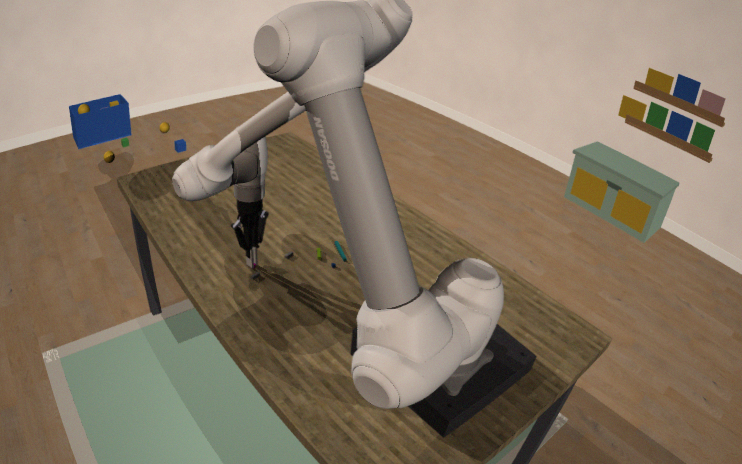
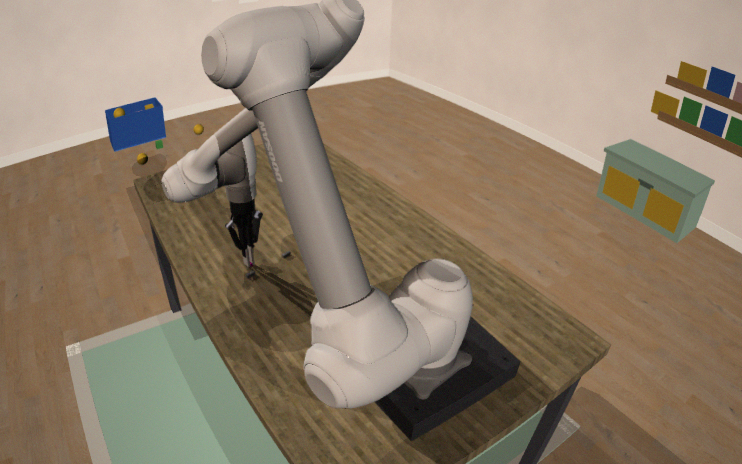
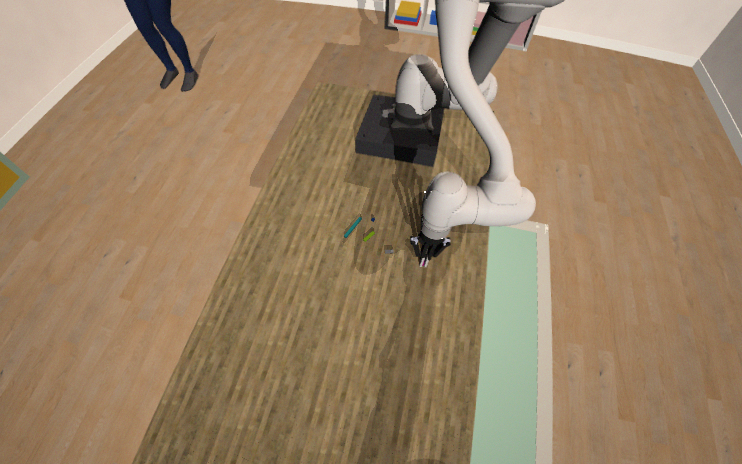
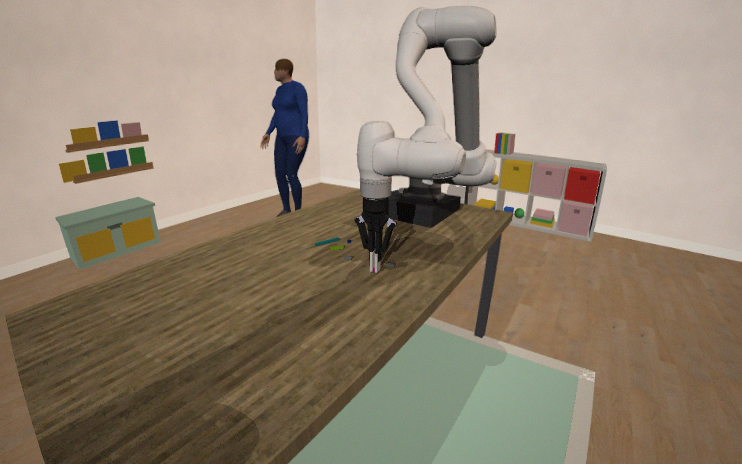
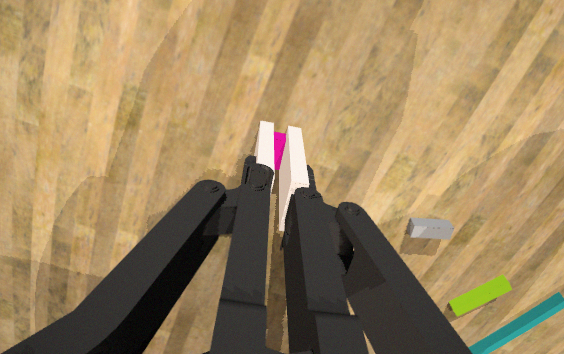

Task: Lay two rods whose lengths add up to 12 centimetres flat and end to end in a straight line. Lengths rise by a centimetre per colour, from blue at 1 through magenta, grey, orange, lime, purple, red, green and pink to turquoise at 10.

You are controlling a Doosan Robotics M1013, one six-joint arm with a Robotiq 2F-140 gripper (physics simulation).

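Places are measured from the arm's base along level axes (x down, y right, z back), in centimetres.
Pixels of known places: gripper, between the fingertips: (image 1: 252, 264) (image 2: 249, 263) (image 3: 422, 263) (image 4: 375, 270) (image 5: 276, 145); arm's base, origin of its link: (image 3: 411, 118) (image 4: 424, 197).
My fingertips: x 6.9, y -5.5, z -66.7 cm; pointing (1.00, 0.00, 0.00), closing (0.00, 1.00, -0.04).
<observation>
For each thing: its top centre in the pictures, then the offset to it from my fingertips. Level surfaces: height alone.
- magenta rod, centre of its top: (image 5: 275, 154) dy +0.0, dx -0.7, dz +0.3 cm
- turquoise rod, centre of its top: (image 5: 519, 332) (image 1: 340, 249) (image 3: 352, 226) (image 4: 327, 240) dy +25.9, dx -0.7, dz +12.6 cm
- lime rod, centre of its top: (image 5: 482, 300) (image 1: 319, 252) (image 4: 336, 246) (image 3: 368, 235) dy +19.7, dx -0.7, dz +9.2 cm
- second grey rod, centre of its top: (image 1: 255, 274) (image 2: 250, 273) (image 4: 389, 263) dy -2.8, dx -0.7, dz +5.1 cm
- small blue rod, centre of its top: (image 1: 333, 264) (image 3: 373, 219) (image 4: 349, 240) dy +18.8, dx -0.7, dz +16.6 cm
- wooden table, height of its surface: dx +0.3 cm
My gripper (image 1: 252, 263) (image 3: 424, 262) (image 4: 374, 268) (image 5: 276, 145) is shut on the magenta rod (image 5: 279, 150), low at the table top; whether the rod touches the table I cannot tell. The turquoise rod (image 1: 340, 251) (image 3: 352, 226) (image 4: 327, 241) (image 5: 520, 322) lies flat, the farthest of the rods from my gripper. The lime rod (image 1: 319, 253) (image 3: 368, 235) (image 4: 336, 247) (image 5: 480, 295) lies beside it. One grey rod (image 1: 288, 254) (image 2: 286, 254) (image 3: 388, 249) (image 4: 348, 257) (image 5: 431, 228) lies between the lime rod and my gripper. A second grey rod (image 1: 255, 276) (image 2: 250, 275) (image 4: 389, 265) lies close to my fingertips.
A small blue rod (image 1: 333, 265) (image 3: 372, 219) (image 4: 349, 240) lies near the lime and turquoise rods. The arm's black base (image 1: 481, 404) (image 3: 391, 147) (image 4: 437, 210) stands on the wooden table (image 1: 437, 240) (image 3: 306, 328) (image 4: 218, 306). A person (image 4: 290, 109) stands beyond the table.
</observation>
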